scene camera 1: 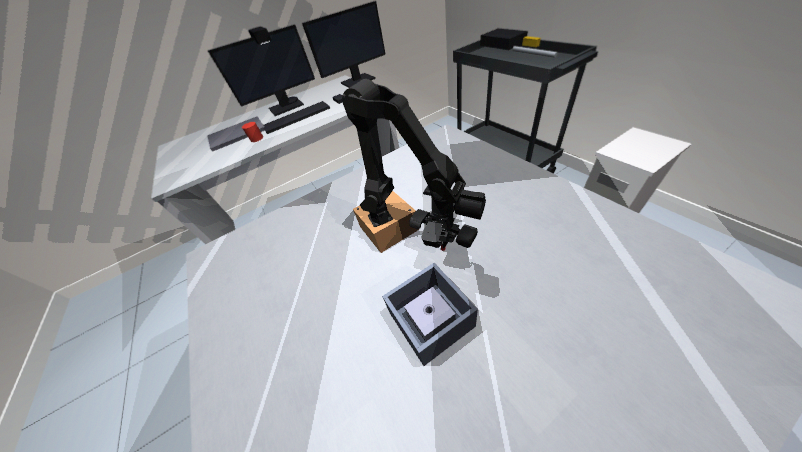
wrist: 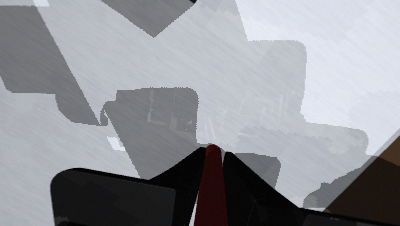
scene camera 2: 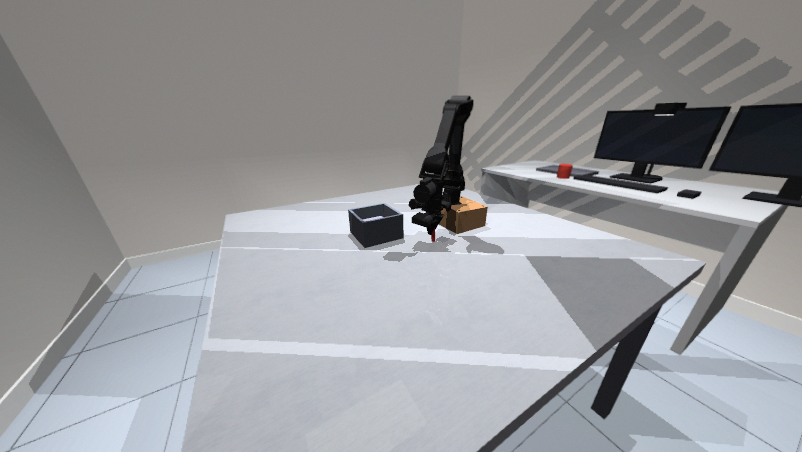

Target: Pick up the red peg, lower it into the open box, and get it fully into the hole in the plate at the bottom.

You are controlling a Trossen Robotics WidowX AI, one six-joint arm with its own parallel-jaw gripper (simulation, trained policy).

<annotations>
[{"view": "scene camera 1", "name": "gripper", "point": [441,246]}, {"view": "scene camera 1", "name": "dark grey box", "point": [432,276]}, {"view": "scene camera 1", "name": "pale plate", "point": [429,313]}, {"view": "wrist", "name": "gripper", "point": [214,155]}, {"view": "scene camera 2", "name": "gripper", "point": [430,233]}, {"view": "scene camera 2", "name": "dark grey box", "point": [389,228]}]
</annotations>
